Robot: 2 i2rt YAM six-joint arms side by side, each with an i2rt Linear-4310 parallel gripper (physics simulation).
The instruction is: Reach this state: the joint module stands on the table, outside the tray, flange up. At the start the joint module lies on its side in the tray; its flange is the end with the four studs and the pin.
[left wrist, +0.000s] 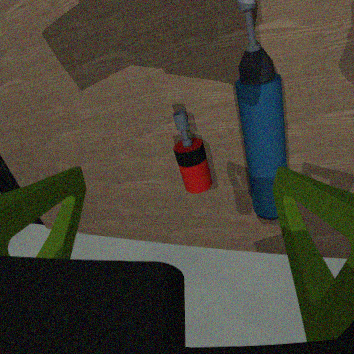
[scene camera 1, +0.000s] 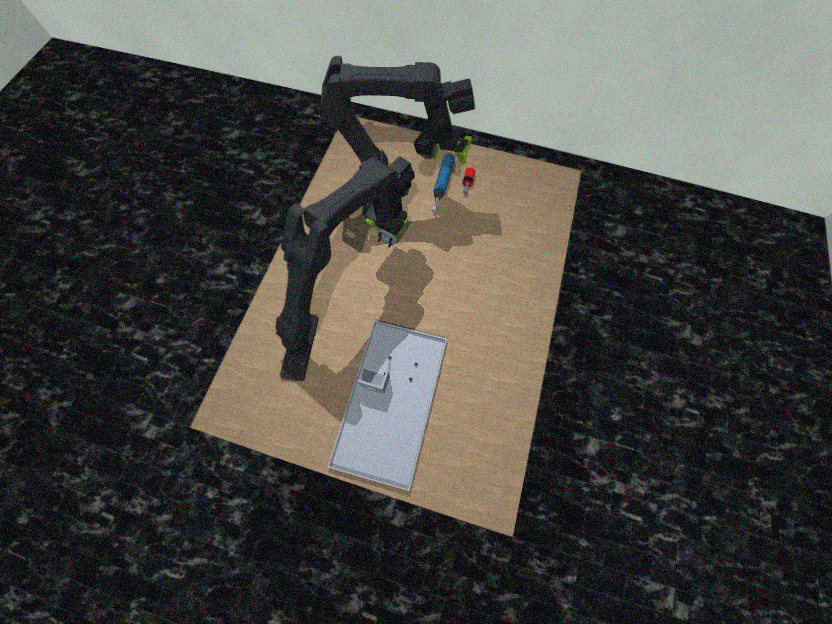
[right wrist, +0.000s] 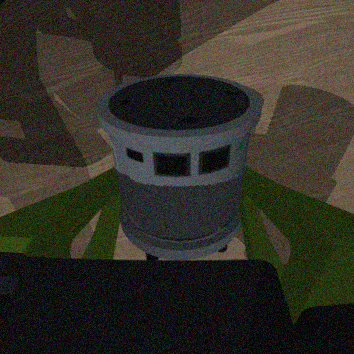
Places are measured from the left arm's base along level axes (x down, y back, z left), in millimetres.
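Pixels of known places: left gripper, fingertip midpoint: (left wrist: 178, 177) (scene camera 1: 450, 161); right gripper, fingertip midpoint: (scene camera 1: 389, 233) (right wrist: 179, 177); right arm's base at its link origin: (scene camera 1: 300, 346).
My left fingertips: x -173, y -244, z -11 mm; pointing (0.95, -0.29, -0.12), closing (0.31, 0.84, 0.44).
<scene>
Ahead of a thing's pixels: the offset from my left fingertips to its top centre. "spot": to the spot under its first point. Level surfaces: height alone.
The joint module @[dx +31, dy +171, dz -214 mm] (scene camera 1: 385, 237) (right wrist: 181, 200), a grey cylinder with a wider rim and dark windows, is between the fingers of my right gripper (scene camera 1: 387, 231) (right wrist: 179, 177), which is shut on it above the table. In the right wrist view its dark, hollow end faces up towards the camera; two studs of the flange end peek out at the bottom, pointing away. Its exact tilt and height are hard to tell. My left gripper (scene camera 1: 451, 150) (left wrist: 178, 177) is open and empty at the table's back. The tray @[dx +157, dy +142, dz -693 mm] (scene camera 1: 383, 439) lies apart, towards the front.
A blue tool @[spot: dx +132, dy +9, dz +59 mm] (scene camera 1: 444, 175) (left wrist: 264, 135) and a shorter red tool @[dx +139, dy -74, dz +57 mm] (scene camera 1: 469, 177) (left wrist: 195, 172) lie on the table @[dx +173 mm] (scene camera 1: 497, 322) beneath the left gripper. In the tray stand an angled grey bracket @[dx +99, dy +190, dz -646 mm] (scene camera 1: 373, 384) and a few small dark pieces @[dx +164, dy +76, dz -589 mm] (scene camera 1: 416, 364).
</scene>
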